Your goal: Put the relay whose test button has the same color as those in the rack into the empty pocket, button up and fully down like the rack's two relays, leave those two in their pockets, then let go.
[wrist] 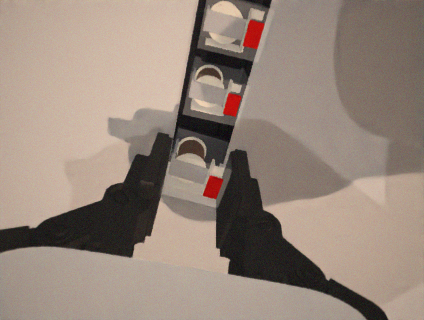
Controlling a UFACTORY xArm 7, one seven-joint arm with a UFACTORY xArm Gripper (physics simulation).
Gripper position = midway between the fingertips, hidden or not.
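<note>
Gripper (196, 165). Relay (199, 167). Another relay (217, 93).
</note>
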